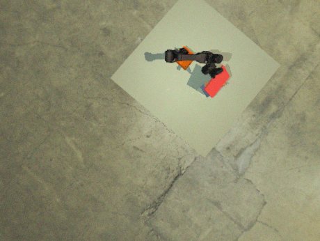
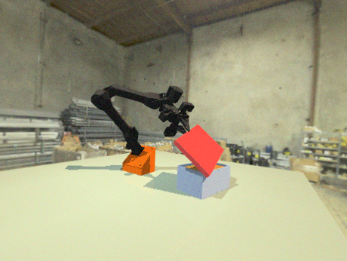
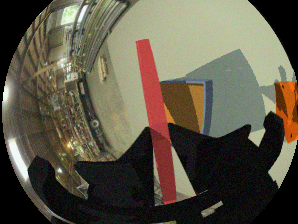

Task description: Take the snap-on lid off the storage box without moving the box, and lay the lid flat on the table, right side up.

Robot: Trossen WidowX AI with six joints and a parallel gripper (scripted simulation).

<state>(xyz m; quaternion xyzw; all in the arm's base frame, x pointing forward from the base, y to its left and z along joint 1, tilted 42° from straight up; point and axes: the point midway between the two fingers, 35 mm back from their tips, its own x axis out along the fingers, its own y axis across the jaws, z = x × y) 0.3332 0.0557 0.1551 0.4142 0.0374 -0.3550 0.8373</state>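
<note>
Right now the red lid is 6 cm ahead of my gripper tip, 5 cm below it and 2 cm to the left of it. Round my gripper tip: storage box (18 cm below, 6 cm ahead, 5 cm to the left).
</note>
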